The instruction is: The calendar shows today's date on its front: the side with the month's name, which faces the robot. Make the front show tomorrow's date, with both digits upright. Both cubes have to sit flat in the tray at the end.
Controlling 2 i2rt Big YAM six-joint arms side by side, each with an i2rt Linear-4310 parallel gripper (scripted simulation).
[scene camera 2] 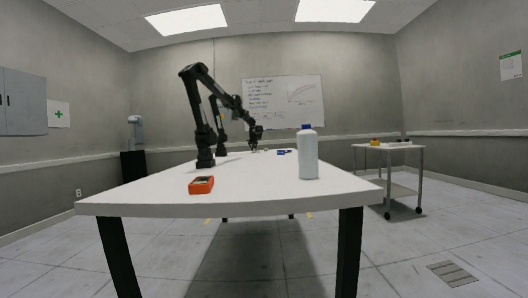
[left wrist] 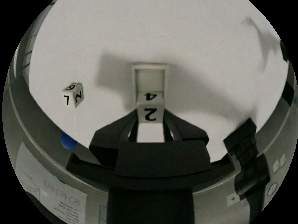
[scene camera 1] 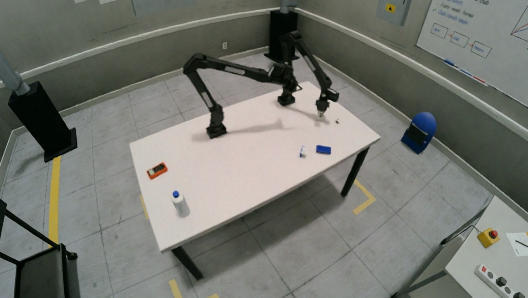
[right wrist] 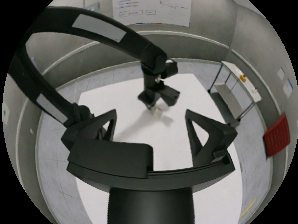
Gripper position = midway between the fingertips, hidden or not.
Observation:
I see my left gripper (left wrist: 150, 112), my right gripper (right wrist: 150, 112), a white bottle (scene camera 2: 307, 147) and a white cube (left wrist: 150, 105).
The left wrist view does not show the white bottle: it is out of frame. The right wrist view misses the white bottle: it is out of frame.

